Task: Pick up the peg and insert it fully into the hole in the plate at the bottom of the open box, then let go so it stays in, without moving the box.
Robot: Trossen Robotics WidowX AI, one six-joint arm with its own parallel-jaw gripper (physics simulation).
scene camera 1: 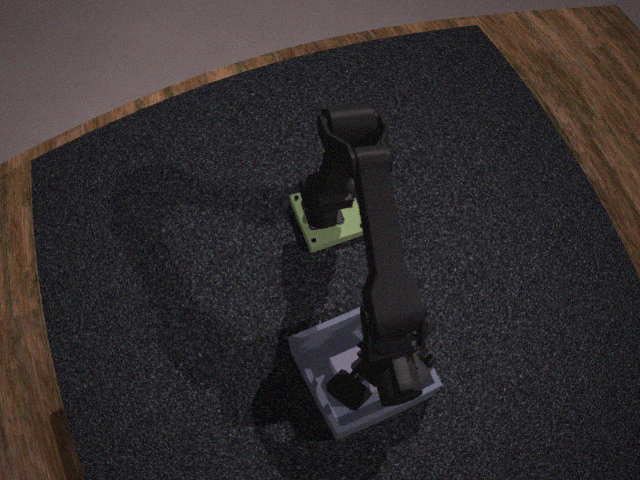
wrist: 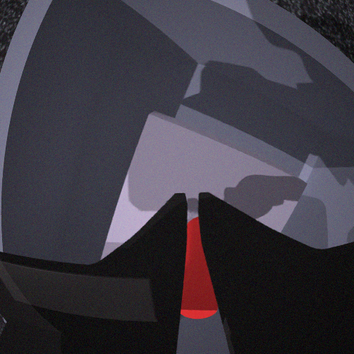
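Where they show: arm's base at its link origin: (scene camera 1: 322,211).
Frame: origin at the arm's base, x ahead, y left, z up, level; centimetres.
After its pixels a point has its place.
The red peg (wrist: 198,280) is held between the dark fingers of my gripper (wrist: 191,202) in the wrist view. My gripper is shut on it, inside the open box. The grey-blue box (scene camera 1: 359,424) {x 42.2, y -7.4, z 7.5 cm} (wrist: 75,125) stands at the lower middle of the scene view, under the arm. The pale plate (scene camera 1: 342,360) {x 29.3, y -6.0, z 3.5 cm} (wrist: 200,150) lies at the box's bottom, partly in shadow, with the fingertips over it. A small dark grey patch shows on the plate between the fingertips; I cannot tell if it is the hole. The peg's lower end and its depth are unclear. The peg is hidden in the scene view.
The box's walls surround the gripper on the sides that show. The arm's green base plate (scene camera 1: 330,239) {x 5.8, y -0.4, z 0.0 cm} is farther back on the dark mat (scene camera 1: 180,258) {x -0.2, y -28.7, z -2.3 cm}. The arm hides the box's right part. Wooden table edges (scene camera 1: 584,56) border the mat.
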